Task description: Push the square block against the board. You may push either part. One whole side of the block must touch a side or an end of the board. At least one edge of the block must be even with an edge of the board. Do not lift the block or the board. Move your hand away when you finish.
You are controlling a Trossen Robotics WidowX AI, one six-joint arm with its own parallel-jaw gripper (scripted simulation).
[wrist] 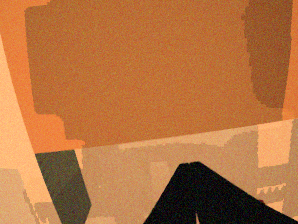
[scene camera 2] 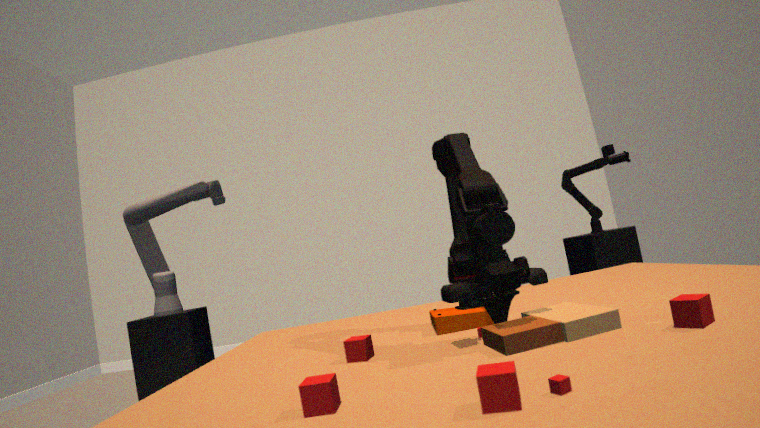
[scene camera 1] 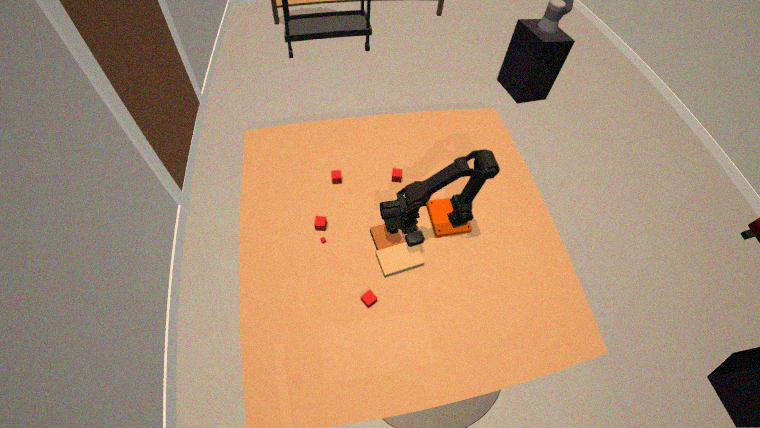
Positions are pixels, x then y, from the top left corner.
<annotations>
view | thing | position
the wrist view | my gripper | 189, 172
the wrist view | brown square block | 82, 81
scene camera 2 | my gripper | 502, 332
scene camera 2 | pale board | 578, 321
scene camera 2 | brown square block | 511, 337
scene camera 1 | my gripper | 404, 232
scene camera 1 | pale board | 399, 258
</annotations>
